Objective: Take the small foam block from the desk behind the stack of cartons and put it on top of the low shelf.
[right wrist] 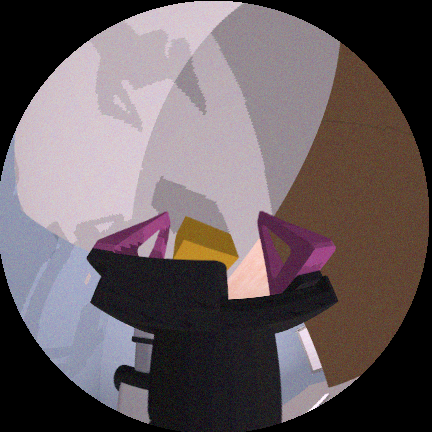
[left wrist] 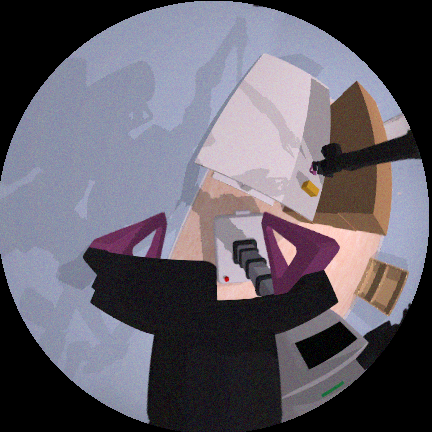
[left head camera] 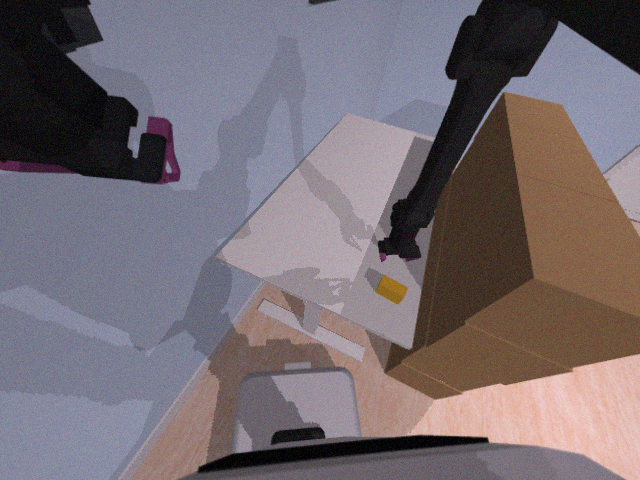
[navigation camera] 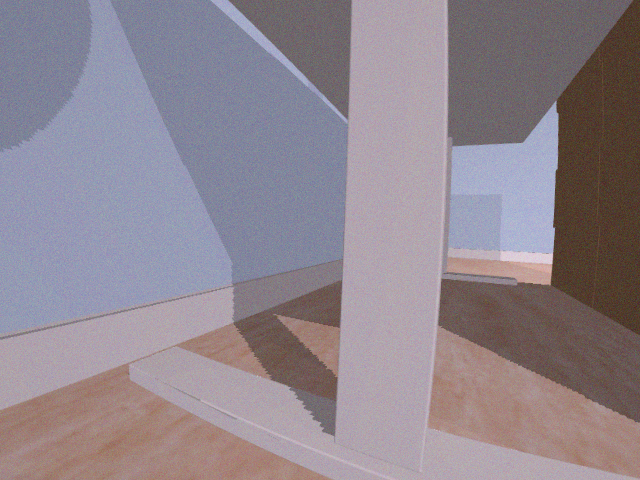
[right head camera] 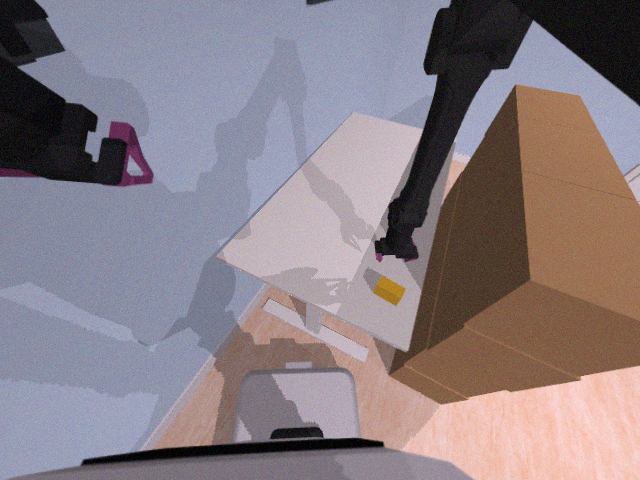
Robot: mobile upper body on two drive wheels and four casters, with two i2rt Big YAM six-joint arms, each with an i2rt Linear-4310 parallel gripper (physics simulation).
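Places are measured from the left arm's base along level axes (x right, y ahead, z up), in centimetres.
Pixels of known places: left gripper, fingertip midpoint: [left wrist: 213, 217] [left head camera: 138, 172] [right head camera: 113, 175]; right gripper, fingertip midpoint: [right wrist: 213, 216] [left wrist: 315, 171] [left head camera: 393, 260] [right head camera: 391, 260].
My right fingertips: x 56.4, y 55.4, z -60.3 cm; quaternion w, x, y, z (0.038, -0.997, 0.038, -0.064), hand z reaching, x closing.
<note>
Behind a point stands the place of what it marks.
The small yellow foam block [left head camera: 391, 289] {x 53.7, y 45.2, z -63.0 cm} [right head camera: 389, 290] {x 53.9, y 45.1, z -63.0 cm} [left wrist: 310, 188] {x 53.0, y 46.1, z -63.0 cm} [right wrist: 206, 245] {x 55.3, y 49.0, z -63.3 cm} lies on the white desk [left head camera: 273, 232] {x 11.7, y 75.7, z -69.0 cm} [right head camera: 279, 232] {x 14.3, y 75.8, z -69.0 cm} [left wrist: 260, 120] {x 31.0, y 89.7, z -69.0 cm} near its corner by the stack of cartons [left head camera: 578, 227] {x 96.2, y 47.5, z -33.0 cm} [right head camera: 578, 232] {x 92.7, y 45.5, z -33.0 cm} [left wrist: 355, 200] {x 75.6, y 38.7, z -46.7 cm} [right wrist: 370, 200] {x 84.9, y 55.5, z -58.1 cm}. My right gripper [left head camera: 398, 258] {x 56.4, y 55.4, z -60.3 cm} [right head camera: 395, 258] {x 56.4, y 55.4, z -60.3 cm} [right wrist: 213, 216] {x 56.4, y 55.4, z -60.3 cm} is open and empty, close to the block; in the right wrist view the block shows beyond the palm, between the spread fingers. My left gripper [left wrist: 213, 217] {x 0.2, y 36.8, z -12.1 cm} is open and empty, far to the left of the desk. A small brown shelf unit [left wrist: 397, 293], possibly the low shelf, shows in the left wrist view.
The brown cartons rise beside my right forearm, along the desk's right side. A white desk leg [navigation camera: 392, 232] {x 29.6, y 55.5, z -118.4 cm} stands directly before the navigation camera, on a foot bar [navigation camera: 217, 392]. My grey base [left head camera: 330, 392] {x 36.8, y 21.9, z -115.0 cm} is near the desk's front edge. A blue wall [navigation camera: 129, 232] {x -6.0, y 77.5, z -120.0 cm} runs at the left.
</note>
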